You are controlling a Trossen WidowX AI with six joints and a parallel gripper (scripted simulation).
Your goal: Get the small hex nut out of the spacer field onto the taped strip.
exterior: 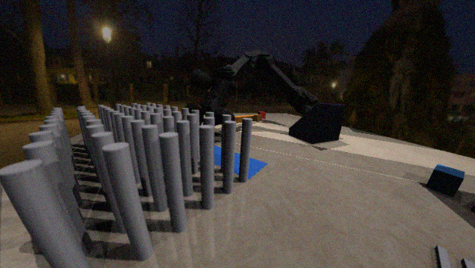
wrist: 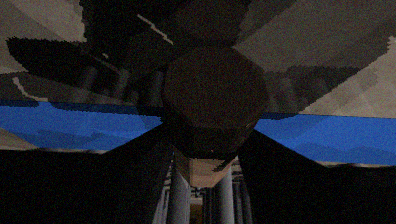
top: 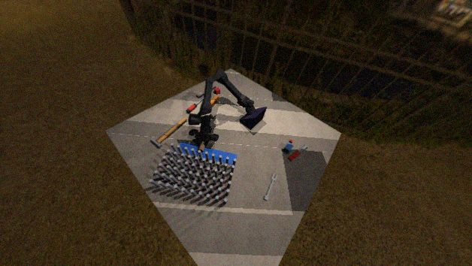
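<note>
Right now my gripper tip is 60 mm to the right of the blue taped strip and 10 mm above it. From my gripper tip the other things lie so: orange piece (290 mm behind, 290 mm to the right); then grey wrench (150 mm behind, 480 mm to the left, 10 mm below); then long hook tool (80 mm ahead, 60 mm to the left).
</note>
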